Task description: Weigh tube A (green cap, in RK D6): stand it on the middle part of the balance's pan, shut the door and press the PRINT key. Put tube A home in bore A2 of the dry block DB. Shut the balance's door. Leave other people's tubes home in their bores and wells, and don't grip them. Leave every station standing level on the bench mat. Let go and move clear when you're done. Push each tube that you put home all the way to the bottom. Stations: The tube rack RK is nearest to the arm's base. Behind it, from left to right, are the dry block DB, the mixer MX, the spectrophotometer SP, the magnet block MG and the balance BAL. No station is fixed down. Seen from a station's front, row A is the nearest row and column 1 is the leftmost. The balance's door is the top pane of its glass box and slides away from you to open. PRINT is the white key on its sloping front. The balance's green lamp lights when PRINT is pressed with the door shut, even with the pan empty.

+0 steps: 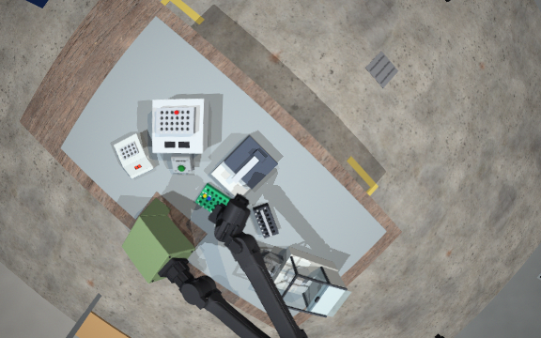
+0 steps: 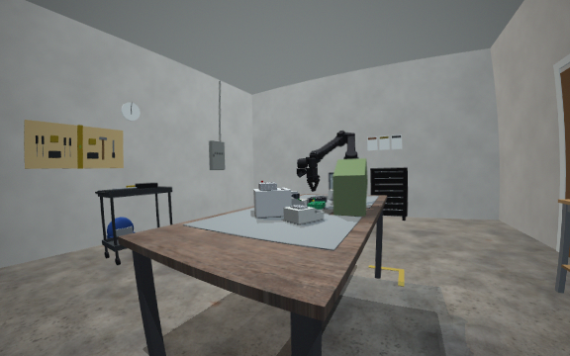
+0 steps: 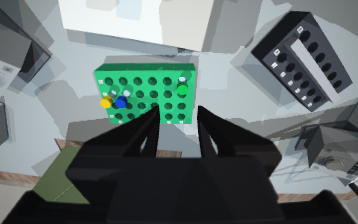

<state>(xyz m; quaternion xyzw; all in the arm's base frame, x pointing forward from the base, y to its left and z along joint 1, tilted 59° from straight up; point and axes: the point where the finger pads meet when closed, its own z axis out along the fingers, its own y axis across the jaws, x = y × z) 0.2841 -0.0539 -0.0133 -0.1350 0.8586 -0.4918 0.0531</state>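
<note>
The green-capped tube lies 80 mm below my hand. Also, from my hand: magnet block MG 160 mm to the right, 80 mm below, 50 mm ahead; white print key 290 mm to the right, 80 mm behind, 40 mm below; green tube rack RK 90 mm below, 40 mm to the left, 40 mm behind.
</note>
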